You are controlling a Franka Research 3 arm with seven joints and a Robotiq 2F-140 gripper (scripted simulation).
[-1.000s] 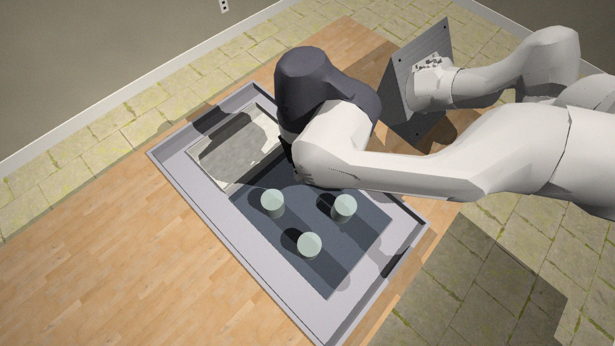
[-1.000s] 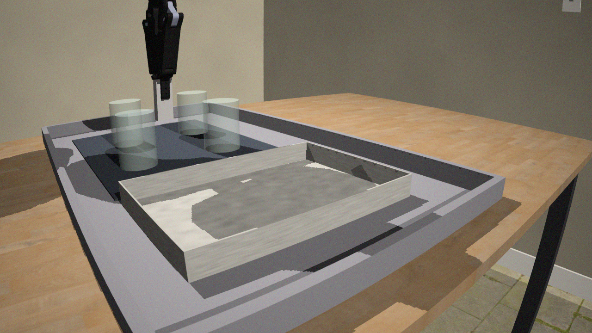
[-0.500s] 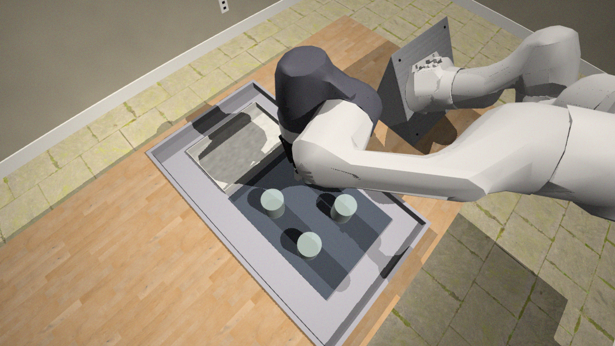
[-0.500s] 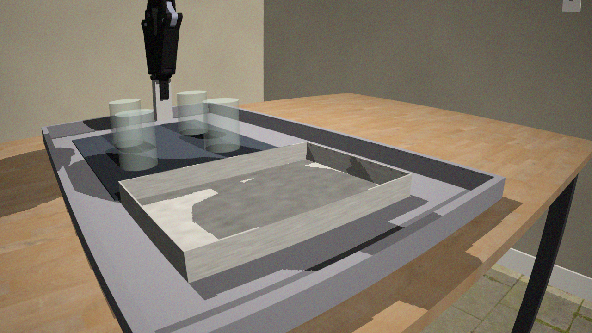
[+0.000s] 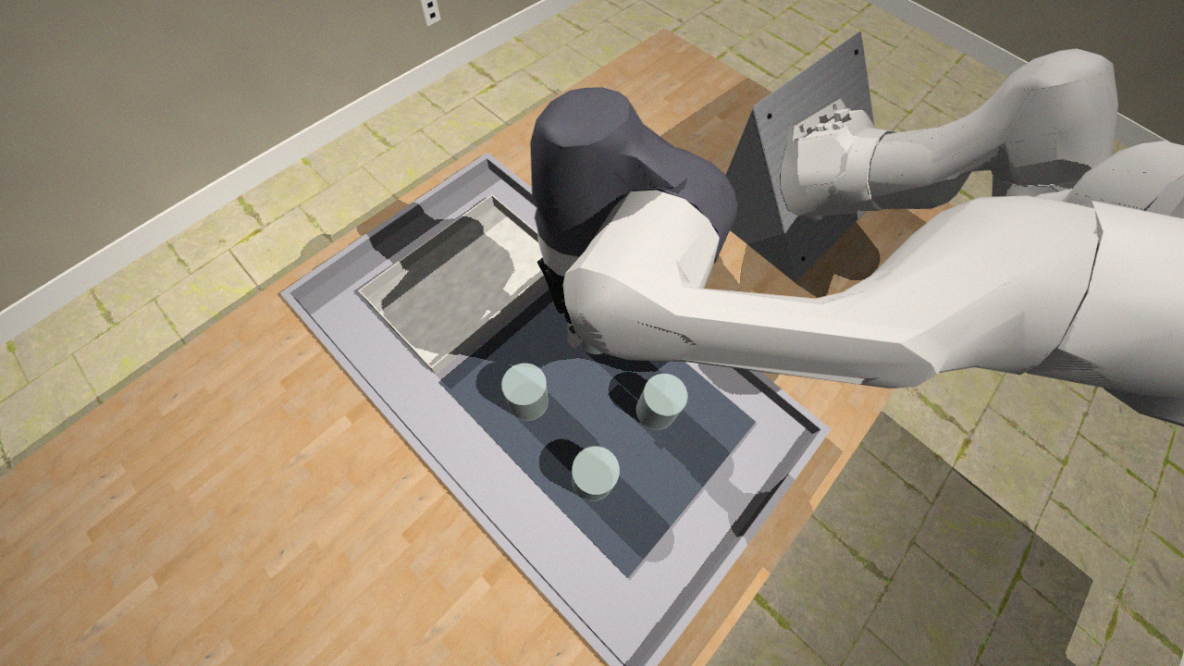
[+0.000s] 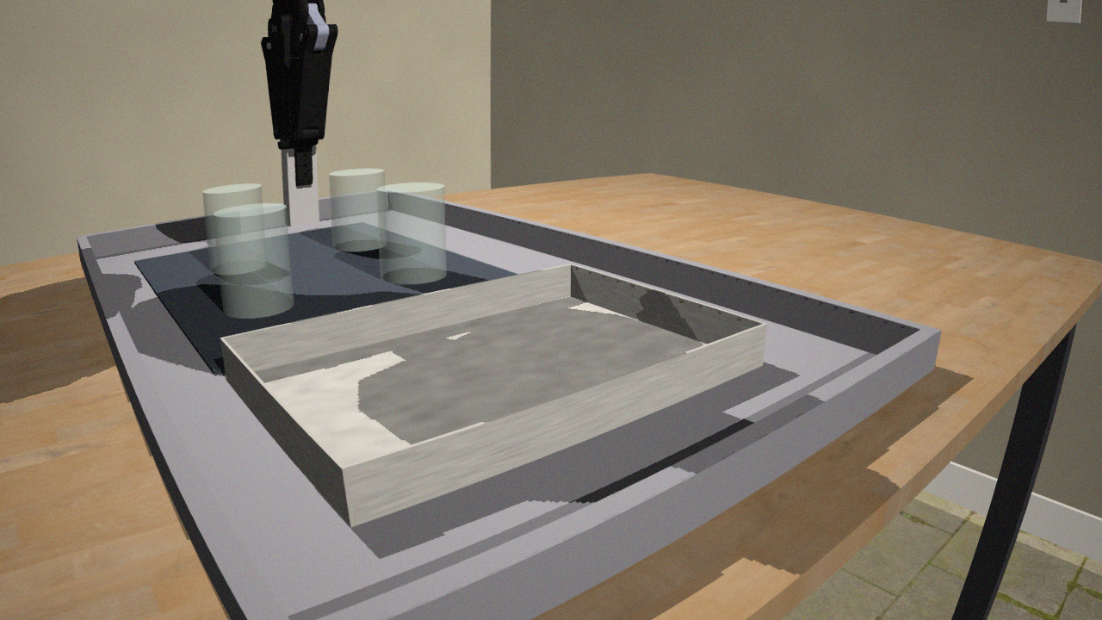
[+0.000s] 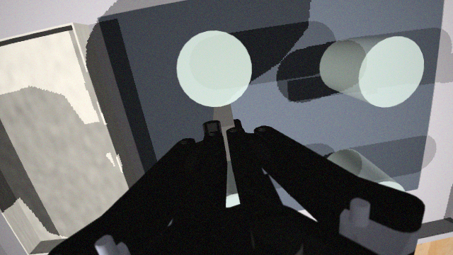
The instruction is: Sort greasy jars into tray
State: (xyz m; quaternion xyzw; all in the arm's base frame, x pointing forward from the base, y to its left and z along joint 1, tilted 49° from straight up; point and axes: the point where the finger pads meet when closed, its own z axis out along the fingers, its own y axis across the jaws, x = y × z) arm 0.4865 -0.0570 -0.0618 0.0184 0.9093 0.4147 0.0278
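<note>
Right now my hand is 50 mm short of the steel table top, 30 mm to the left of it and 100 mm above it. Round my hand: dark drying mat: 30 mm ahead, 80 mm to the left, 100 mm below; tray: 30 mm ahead, 240 mm to the right, 90 mm below.
</note>
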